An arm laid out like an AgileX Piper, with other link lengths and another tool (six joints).
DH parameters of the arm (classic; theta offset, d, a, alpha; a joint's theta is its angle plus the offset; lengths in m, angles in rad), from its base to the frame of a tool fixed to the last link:
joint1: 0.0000 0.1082 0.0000 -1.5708
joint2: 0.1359 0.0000 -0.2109 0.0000
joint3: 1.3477 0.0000 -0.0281 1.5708
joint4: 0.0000 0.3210 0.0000 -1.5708
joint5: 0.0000 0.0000 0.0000 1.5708
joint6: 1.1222 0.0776 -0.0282 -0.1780
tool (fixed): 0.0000 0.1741 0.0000 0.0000
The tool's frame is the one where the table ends.
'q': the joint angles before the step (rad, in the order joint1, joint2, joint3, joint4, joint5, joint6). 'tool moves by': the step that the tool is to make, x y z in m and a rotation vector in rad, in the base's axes. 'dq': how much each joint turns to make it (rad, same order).
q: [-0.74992, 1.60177, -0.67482, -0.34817, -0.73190, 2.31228]
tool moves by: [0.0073, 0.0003, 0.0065, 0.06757, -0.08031, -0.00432]
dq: [-0.00007, 0.01654, -0.02021, 0.00073, -0.03394, 0.09847]
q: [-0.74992, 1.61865, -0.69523, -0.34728, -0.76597, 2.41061]
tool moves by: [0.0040, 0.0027, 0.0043, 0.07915, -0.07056, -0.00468]
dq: [-0.00012, 0.00000, -0.00480, -0.00021, -0.01900, 0.10478]
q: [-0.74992, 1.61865, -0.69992, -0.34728, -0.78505, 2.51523]
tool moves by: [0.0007, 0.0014, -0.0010, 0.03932, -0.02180, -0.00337]
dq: [-0.00017, 0.00018, -0.00009, -0.00021, -0.00012, 0.04520]
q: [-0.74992, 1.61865, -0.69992, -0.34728, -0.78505, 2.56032]
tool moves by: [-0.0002, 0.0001, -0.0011, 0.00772, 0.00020, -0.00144]
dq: [-0.00007, 0.00012, -0.00014, -0.00010, 0.00403, 0.00681]
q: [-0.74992, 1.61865, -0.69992, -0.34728, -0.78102, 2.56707]
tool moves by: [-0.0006, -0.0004, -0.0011, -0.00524, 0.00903, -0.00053]
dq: [-0.00003, -0.00015, 0.00008, -0.00008, 0.00555, -0.00883]
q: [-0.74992, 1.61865, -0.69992, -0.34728, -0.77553, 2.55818]
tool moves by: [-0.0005, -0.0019, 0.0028, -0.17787, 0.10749, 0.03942]
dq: [-0.00001, -0.00004, -0.00015, -0.03238, 0.00438, -0.18707]
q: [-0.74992, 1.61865, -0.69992, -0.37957, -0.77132, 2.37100]
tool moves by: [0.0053, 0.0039, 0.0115, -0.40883, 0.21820, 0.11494]
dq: [-0.00007, -0.00014, 0.00000, -0.10099, -0.00239, -0.39995]
